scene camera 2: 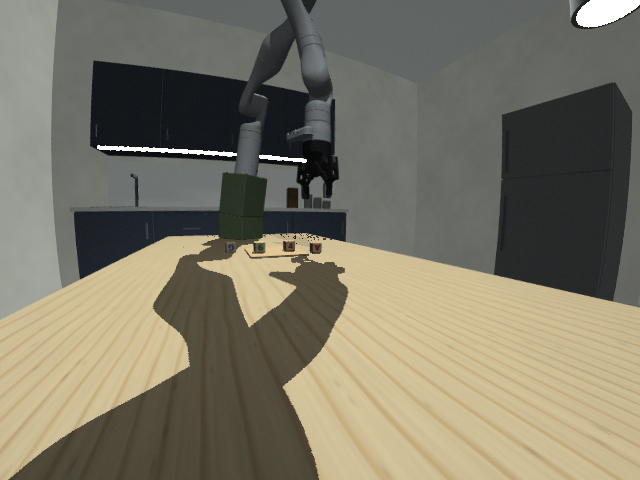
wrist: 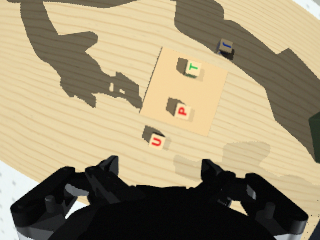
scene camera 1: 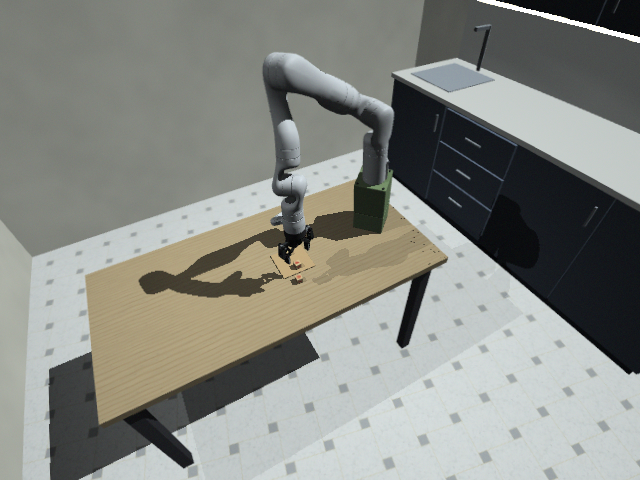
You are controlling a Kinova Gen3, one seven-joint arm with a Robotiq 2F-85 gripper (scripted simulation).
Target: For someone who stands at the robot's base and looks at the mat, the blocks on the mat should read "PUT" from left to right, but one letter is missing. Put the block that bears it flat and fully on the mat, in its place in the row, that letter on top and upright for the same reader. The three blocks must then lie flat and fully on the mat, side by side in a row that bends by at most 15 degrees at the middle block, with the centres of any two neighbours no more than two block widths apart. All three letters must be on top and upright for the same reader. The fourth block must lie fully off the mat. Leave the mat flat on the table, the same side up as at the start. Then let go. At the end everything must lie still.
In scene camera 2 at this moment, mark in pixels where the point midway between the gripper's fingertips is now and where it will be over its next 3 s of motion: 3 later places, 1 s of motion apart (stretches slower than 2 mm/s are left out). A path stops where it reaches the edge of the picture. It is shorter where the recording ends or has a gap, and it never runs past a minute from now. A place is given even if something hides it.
My gripper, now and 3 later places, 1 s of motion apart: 315,198; 314,204; 314,211; 315,214
